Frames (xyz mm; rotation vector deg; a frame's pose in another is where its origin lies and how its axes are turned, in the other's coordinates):
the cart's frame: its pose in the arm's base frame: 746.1 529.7 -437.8 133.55 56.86 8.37
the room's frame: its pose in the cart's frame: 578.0 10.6 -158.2 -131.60 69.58 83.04
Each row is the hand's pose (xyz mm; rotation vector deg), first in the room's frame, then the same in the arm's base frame.
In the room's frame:
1: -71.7 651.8 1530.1 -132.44 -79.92 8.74
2: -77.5 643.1 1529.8 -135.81 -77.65 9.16
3: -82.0 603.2 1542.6 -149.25 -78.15 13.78
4: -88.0 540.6 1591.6 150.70 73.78 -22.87
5: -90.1 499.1 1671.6 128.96 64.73 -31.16
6: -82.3 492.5 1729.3 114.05 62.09 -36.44
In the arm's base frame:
1: 112.4 -1.2 500.7 8.89 169.40 10.99
2: 122.3 -3.6 502.9 12.73 168.53 13.58
3: 153.3 -3.5 531.5 19.38 158.54 26.41
4: 191.9 -17.0 599.9 24.51 137.56 43.56
5: 201.3 -48.4 683.9 23.94 113.62 54.43
6: 184.5 -69.4 735.9 20.47 98.52 57.78

